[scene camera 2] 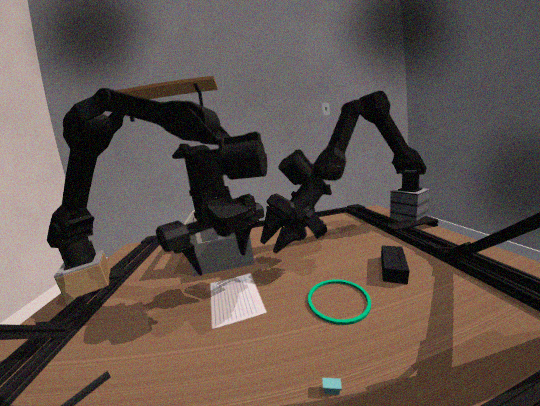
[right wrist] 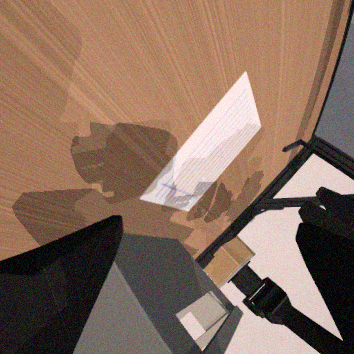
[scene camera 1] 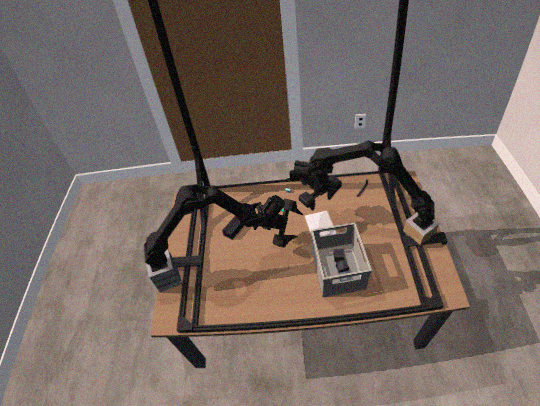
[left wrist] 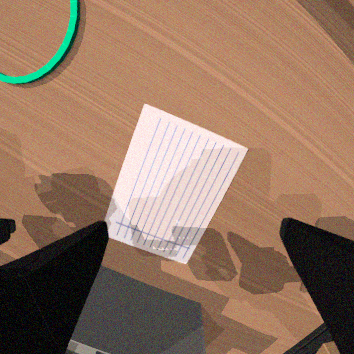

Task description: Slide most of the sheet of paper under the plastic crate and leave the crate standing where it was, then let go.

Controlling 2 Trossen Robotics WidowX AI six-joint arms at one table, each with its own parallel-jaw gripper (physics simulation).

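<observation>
The white lined sheet of paper (scene camera 1: 318,219) (scene camera 2: 236,301) (left wrist: 175,185) (right wrist: 210,145) lies flat on the table. A narrow strip of table shows between its short edge and the grey plastic crate (scene camera 1: 345,286) (scene camera 2: 225,254) (left wrist: 150,300) (right wrist: 150,260). The crate stands upright, with dark blocks (scene camera 1: 341,260) inside. My left gripper (scene camera 1: 321,195) (scene camera 2: 222,262) (left wrist: 194,228) is open and empty, above the table near the paper's crate-side end. My right gripper (scene camera 1: 291,227) (scene camera 2: 270,245) (right wrist: 210,228) is open and empty, above the table beside the paper and crate in scene camera 1.
A green ring (scene camera 2: 370,301) (left wrist: 73,22) lies beside the paper, and a black box (scene camera 1: 234,226) (scene camera 2: 394,265) lies beyond it. A small teal block (scene camera 1: 288,190) (scene camera 2: 332,385) and a dark stick (scene camera 1: 362,188) (scene camera 2: 87,390) lie near one long table edge.
</observation>
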